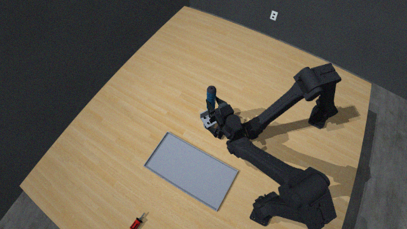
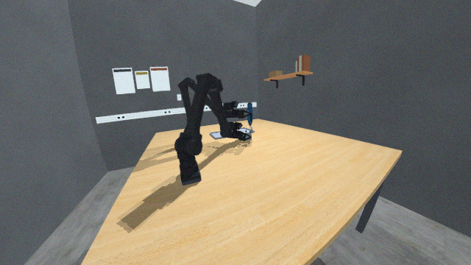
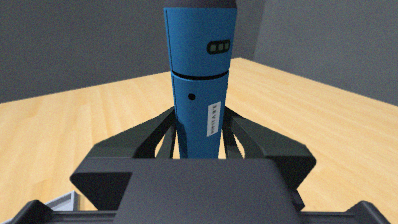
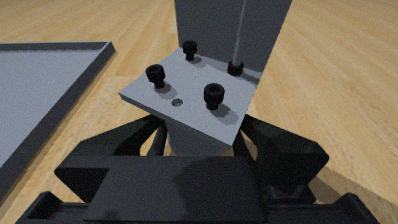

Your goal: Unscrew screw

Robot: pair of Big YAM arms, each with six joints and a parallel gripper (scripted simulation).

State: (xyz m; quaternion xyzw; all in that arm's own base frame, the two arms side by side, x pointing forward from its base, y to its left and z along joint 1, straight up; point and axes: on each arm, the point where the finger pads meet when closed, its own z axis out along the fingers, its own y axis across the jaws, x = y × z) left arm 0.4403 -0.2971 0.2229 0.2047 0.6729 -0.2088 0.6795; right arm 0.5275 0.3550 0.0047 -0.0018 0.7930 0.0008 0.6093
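Right now my right hand is 10 mm below the joint module. The rest, counted from my right hand: grey bracket: 50 mm above; then grey tray: 80 mm behind, 250 mm to the left, 20 mm below.
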